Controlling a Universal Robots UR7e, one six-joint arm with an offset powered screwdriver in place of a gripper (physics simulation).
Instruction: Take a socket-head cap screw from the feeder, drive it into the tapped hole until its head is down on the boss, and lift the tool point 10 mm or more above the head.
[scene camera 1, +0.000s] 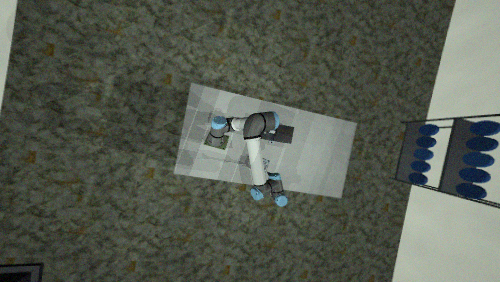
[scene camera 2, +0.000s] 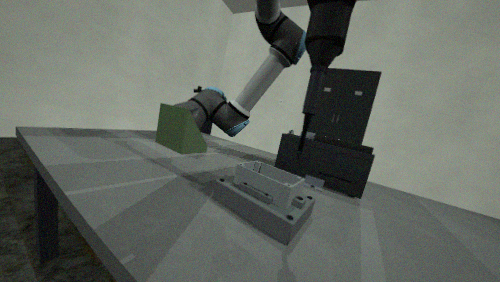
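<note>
The powered screwdriver (scene camera 2: 301, 148) hangs point down in scene camera 2, its thin tip a little above the right end of the open light-grey housing (scene camera 2: 265, 185) and apart from it. No screw can be made out at the dark tip. The housing sits on a grey block (scene camera 2: 255, 215); a small boss (scene camera 2: 298, 201) with a dark hole is at its right end. In scene camera 1 the arm covers the tool and most of the housing. The dark feeder (scene camera 2: 325, 162) (scene camera 1: 285, 134) stands behind the tip in scene camera 2. Small screws on it cannot be told apart.
A green wedge-shaped block (scene camera 2: 172, 130) stands near the arm's base. A small pale plate (scene camera 2: 314, 181) lies by the feeder. A dark cabinet (scene camera 2: 352, 100) is behind. The pale table (scene camera 1: 320, 155) (scene camera 2: 165, 235) carries these. A rack with blue round items (scene camera 1: 424, 154) is at the right.
</note>
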